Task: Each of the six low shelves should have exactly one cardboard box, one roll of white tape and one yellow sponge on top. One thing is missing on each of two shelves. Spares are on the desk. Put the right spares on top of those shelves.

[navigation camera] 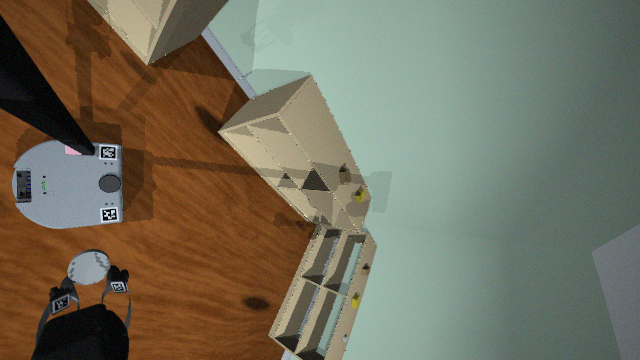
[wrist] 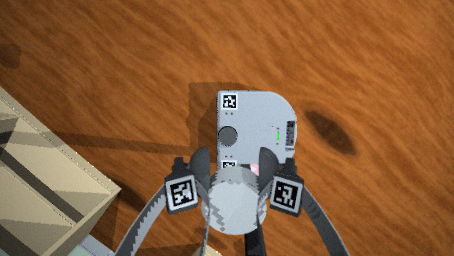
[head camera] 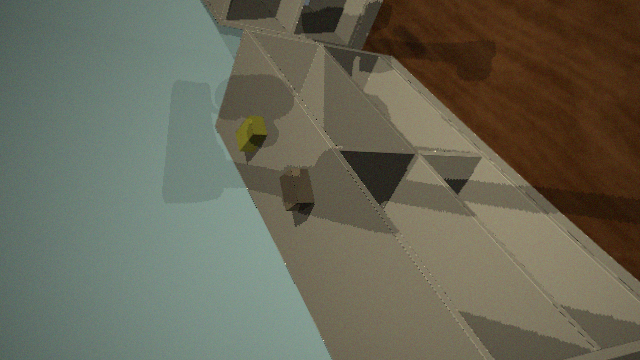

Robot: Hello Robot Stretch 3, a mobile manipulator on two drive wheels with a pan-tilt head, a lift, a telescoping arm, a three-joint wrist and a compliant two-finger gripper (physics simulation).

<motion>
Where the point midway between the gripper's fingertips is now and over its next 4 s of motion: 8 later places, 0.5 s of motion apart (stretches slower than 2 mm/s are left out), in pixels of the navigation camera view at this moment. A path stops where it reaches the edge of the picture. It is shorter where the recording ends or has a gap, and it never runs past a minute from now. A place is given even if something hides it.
My gripper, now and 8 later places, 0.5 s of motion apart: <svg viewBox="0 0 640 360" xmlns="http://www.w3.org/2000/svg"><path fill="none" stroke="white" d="M93 277L100 279L134 283L174 281L206 272L230 263L248 257L252 256L259 253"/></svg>
</motion>
